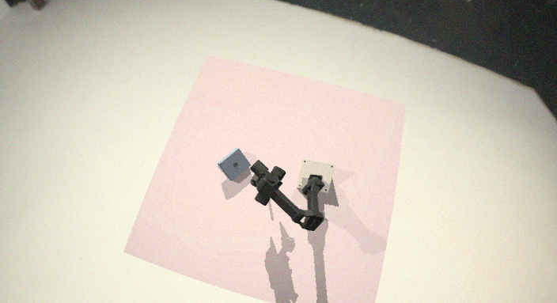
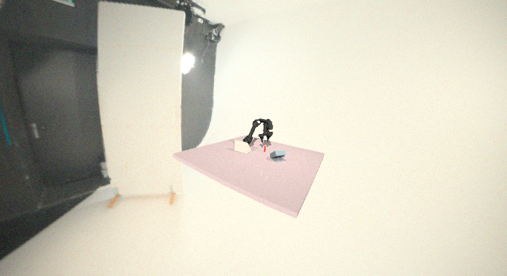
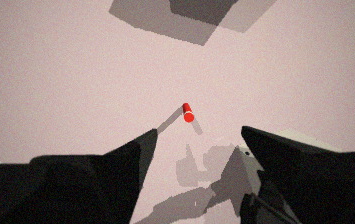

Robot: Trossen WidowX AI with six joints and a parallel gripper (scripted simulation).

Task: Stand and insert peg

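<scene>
Now: gripper tip 6 cm above the red peg. Also, from my gripper tip: panel: 20 cm ahead, 13 cm to the right, 6 cm below.
</scene>
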